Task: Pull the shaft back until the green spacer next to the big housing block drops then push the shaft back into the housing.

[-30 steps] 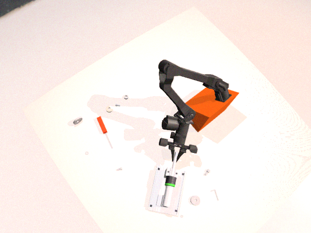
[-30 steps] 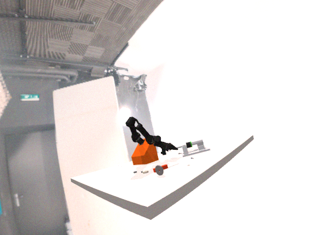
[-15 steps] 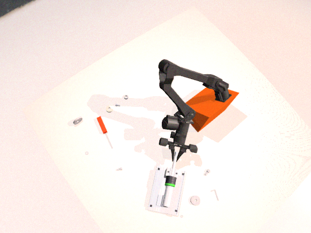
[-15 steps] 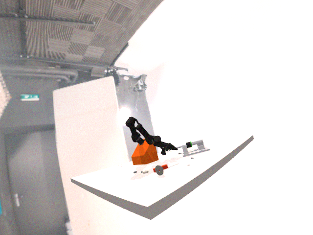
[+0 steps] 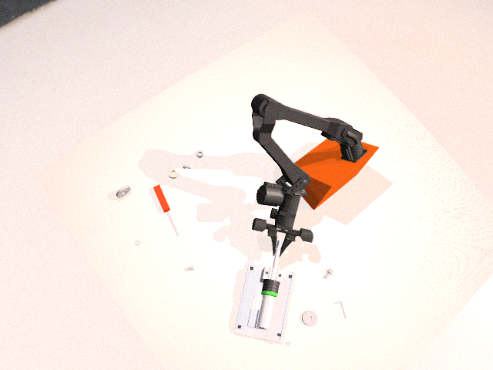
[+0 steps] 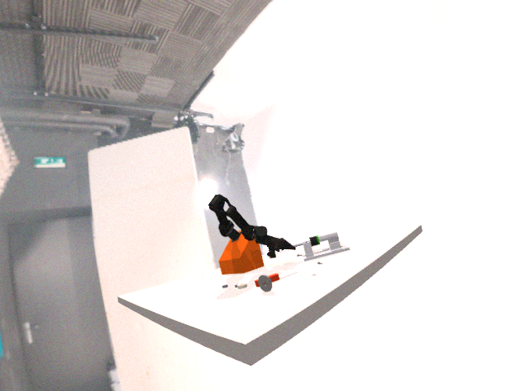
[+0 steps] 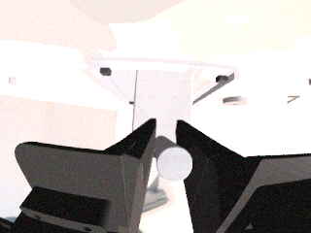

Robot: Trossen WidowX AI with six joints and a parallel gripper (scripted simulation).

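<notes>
Right now my gripper tip is 4 cm short of the shaft, 3 cm to the right of it and 2 cm below it. The rest, counted from my gripper tip: bolt 10 cm behind, 16 cm to the left, 6 cm below; then green spacer 10 cm ahead, 7 cm to the left, 2 cm above.
</notes>
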